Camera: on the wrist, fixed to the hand. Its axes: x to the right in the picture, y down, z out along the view.
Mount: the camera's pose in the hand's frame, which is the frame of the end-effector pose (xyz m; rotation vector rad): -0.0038 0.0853 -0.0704 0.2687 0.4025 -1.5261
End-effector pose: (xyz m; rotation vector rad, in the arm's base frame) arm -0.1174 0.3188 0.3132 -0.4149 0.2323 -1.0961
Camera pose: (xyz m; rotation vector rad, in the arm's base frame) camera -0.0769 0.3408 0.2126 -0.0500 0.0815 -2.6829
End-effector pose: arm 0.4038 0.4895 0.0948 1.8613 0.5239 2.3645
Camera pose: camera 0.3495 0.3936 0.1043 0.4253 1.5709 1.4750
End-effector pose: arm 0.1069 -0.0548 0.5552 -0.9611 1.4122 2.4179
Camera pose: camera 0.1021 -0.1581 0.5946 -1.6084 0.5250 0.9120
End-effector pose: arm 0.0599 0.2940 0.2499 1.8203 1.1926 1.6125
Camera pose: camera 0.0202 0.2297 0.3307 0.2130 2.1782 0.8245
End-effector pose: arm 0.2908 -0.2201 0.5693 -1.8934 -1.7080 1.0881
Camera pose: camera 0.4003 -0.2252 0.5542 -0.2352 -1.8718 0.2216
